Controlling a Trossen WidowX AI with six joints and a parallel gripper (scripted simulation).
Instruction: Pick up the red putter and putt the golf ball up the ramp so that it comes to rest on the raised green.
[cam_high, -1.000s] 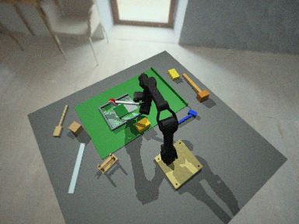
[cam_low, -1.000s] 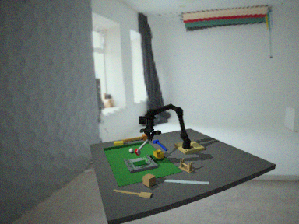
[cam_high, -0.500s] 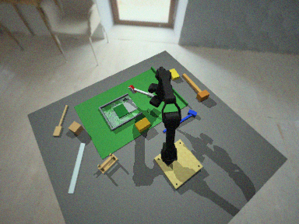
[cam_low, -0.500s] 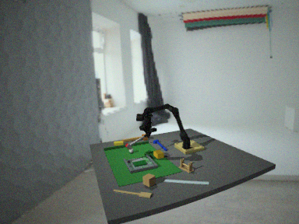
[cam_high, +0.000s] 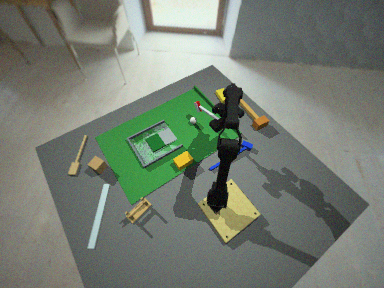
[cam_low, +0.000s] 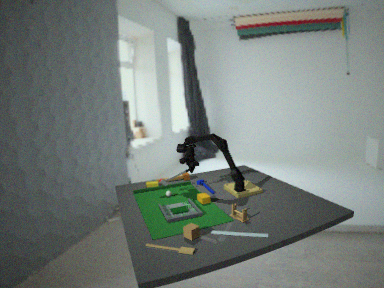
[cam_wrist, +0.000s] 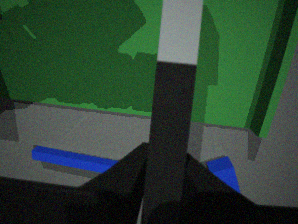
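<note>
The red putter is 120 mm ahead of my gripper tip. The rest, counted from my gripper tip: blue putter (130 mm below, 110 mm behind, 10 mm to the left); green mat (220 mm to the left, 220 mm ahead, 140 mm below); white golf ball (210 mm ahead, 120 mm below, 40 mm to the left).
</note>
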